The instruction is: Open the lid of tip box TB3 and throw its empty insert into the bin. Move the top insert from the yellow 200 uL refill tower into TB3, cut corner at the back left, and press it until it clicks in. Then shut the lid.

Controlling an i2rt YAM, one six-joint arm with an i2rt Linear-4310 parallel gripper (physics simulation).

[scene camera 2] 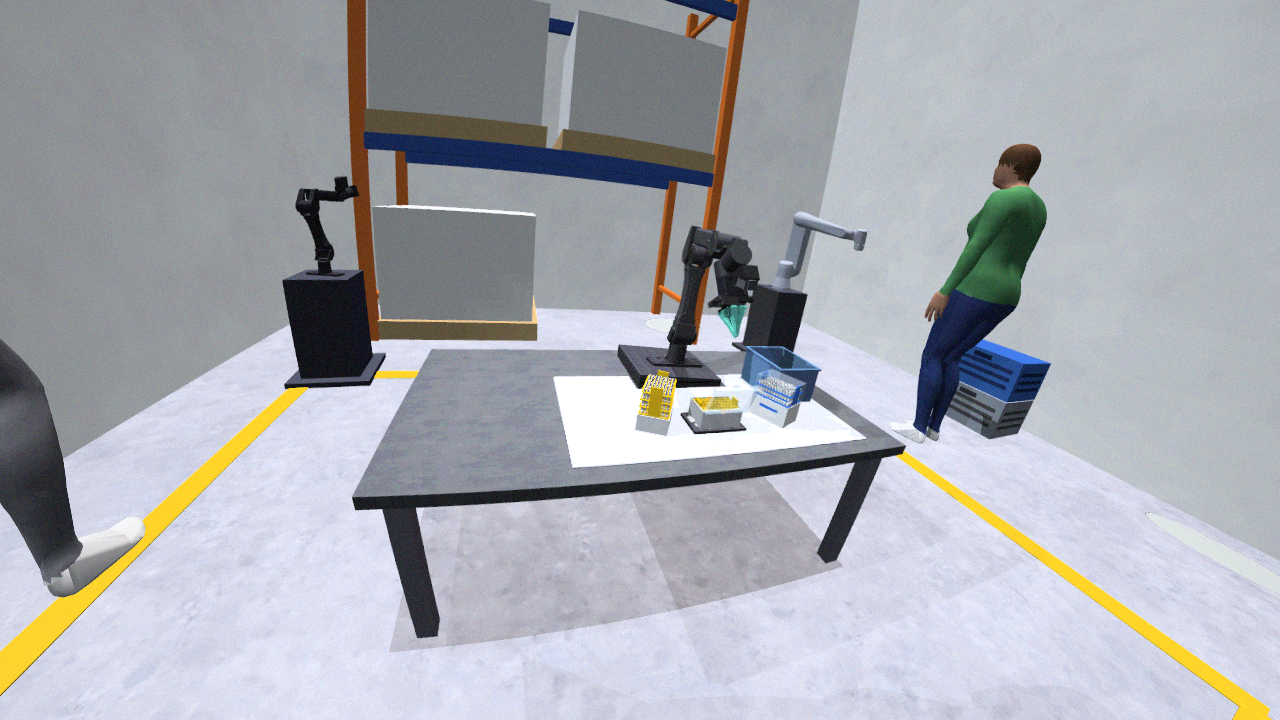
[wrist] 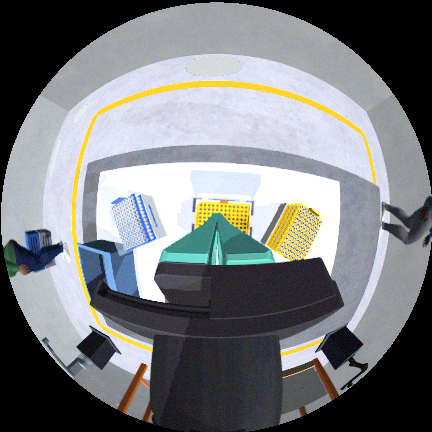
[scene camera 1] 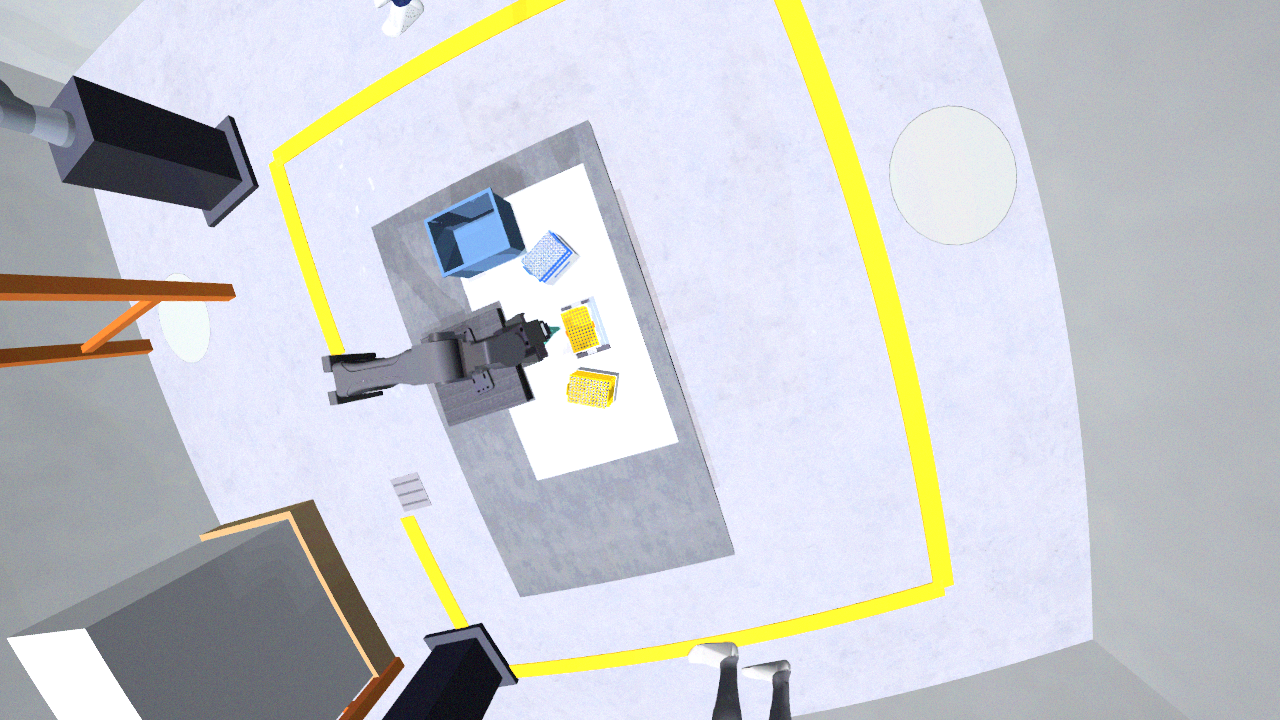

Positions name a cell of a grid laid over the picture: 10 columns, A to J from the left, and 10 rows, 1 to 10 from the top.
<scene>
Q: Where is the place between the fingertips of my gripper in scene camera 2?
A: F5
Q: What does the yellow insert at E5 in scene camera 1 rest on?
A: A tip box TB3.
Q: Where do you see a blue bin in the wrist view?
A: C7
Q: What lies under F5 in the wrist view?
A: A clear lid.
</scene>
